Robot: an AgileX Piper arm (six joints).
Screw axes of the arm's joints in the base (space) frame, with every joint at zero. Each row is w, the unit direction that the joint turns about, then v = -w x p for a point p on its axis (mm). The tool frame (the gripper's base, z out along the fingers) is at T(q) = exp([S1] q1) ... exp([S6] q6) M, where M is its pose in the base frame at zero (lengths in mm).
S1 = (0, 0, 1, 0, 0, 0)
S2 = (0, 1, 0, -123, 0, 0)
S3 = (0, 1, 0, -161.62, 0, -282.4)
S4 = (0.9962, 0, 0.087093, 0, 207.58, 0)
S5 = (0, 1, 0, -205.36, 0, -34.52)
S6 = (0.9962, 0, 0.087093, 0, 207.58, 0)
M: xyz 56.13 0 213.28 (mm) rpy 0 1.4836 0 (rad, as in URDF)
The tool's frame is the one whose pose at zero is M.
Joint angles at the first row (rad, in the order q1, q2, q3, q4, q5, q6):
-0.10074 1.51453 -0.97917 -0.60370 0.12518 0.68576
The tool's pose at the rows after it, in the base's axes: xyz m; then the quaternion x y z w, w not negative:
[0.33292, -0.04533, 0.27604, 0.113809, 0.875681, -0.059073, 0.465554]
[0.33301, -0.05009, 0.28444, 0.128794, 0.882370, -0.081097, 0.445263]
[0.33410, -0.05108, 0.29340, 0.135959, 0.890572, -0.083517, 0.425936]
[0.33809, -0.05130, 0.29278, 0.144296, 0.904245, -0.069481, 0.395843]
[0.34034, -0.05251, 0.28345, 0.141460, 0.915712, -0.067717, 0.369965]
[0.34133, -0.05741, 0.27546, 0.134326, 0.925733, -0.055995, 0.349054]
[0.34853, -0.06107, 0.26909, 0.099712, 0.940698, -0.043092, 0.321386]
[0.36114, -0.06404, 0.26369, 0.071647, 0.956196, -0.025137, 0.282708]
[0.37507, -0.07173, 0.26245, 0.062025, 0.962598, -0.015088, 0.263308]
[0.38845, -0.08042, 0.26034, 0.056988, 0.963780, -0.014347, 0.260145]
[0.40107, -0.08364, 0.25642, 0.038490, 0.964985, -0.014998, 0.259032]
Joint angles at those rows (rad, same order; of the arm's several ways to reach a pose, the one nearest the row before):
-0.10073 1.51452 -1.01573 -0.60379 0.22691 0.68179
-0.10076 1.51453 -1.06234 -0.58595 0.33071 0.65925
-0.10075 1.51678 -1.11385 -0.48763 0.41571 0.56375
-0.10685 1.54063 -1.15767 -0.35857 0.48729 0.45809
-0.11256 1.56515 -1.16243 -0.31483 0.51786 0.40826
-0.13805 1.58437 -1.16438 -0.21585 0.53234 0.29608
-0.16122 1.62612 -1.20308 -0.08728 0.57769 0.10687
-0.17738 1.69195 -1.28219 0.01215 0.67275 -0.03506
-0.19825 1.75459 -1.36861 0.05780 0.74034 -0.10162
-0.21586 1.80945 -1.43773 0.07400 0.76273 -0.13755
-0.21907 1.85878 -1.49372 0.08700 0.77309 -0.18547

